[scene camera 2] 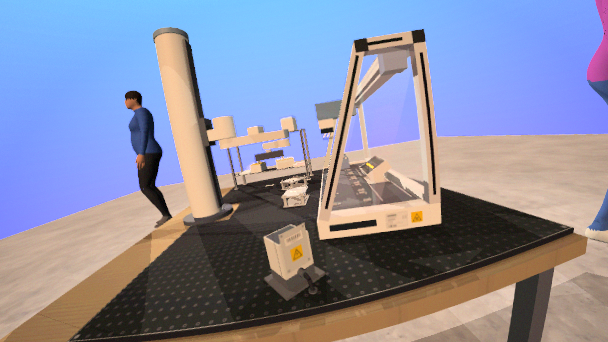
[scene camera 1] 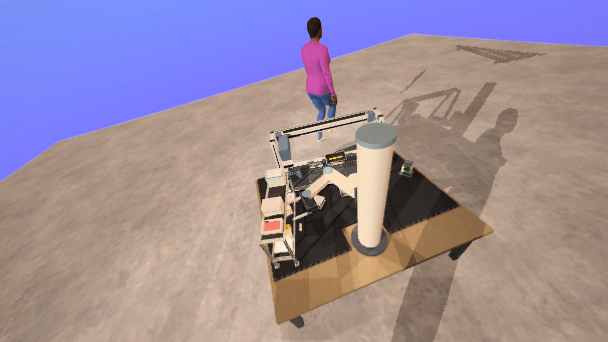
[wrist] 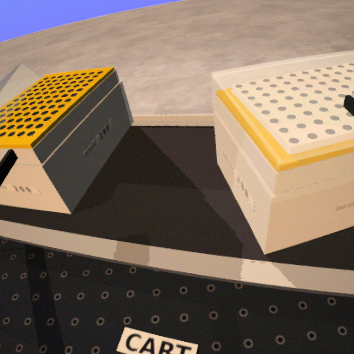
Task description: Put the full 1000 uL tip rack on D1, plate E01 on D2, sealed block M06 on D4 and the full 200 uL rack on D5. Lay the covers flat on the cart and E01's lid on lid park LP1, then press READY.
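My gripper (wrist: 170, 105) is open, its black fingertips at the left and right edges of the wrist view, with nothing between them. A 200 rack with an orange top and dark holes (wrist: 55, 102) stands at the left on the cart shelf (wrist: 190, 258). A second 200 rack (wrist: 245, 187), with pale tips under a clear cover, stands at the right. A rack with a red top (scene camera 1: 271, 226), a beige box (scene camera 1: 272, 205) and a blue-edged box (scene camera 1: 274, 175) are on the cart's top shelf. Plate E01, block M06 and LP1 cannot be told apart.
The framed deck machine (scene camera 1: 327, 125) (scene camera 2: 380, 225) stands beyond the arm. Two low white stands (scene camera 2: 295, 196) (scene camera 2: 293, 182) are on the black mat. The arm column (scene camera 1: 372, 195) (scene camera 2: 182, 125) stands near the table edge. A small console (scene camera 1: 406, 168) (scene camera 2: 289, 252) is on the mat. People stand beyond the table.
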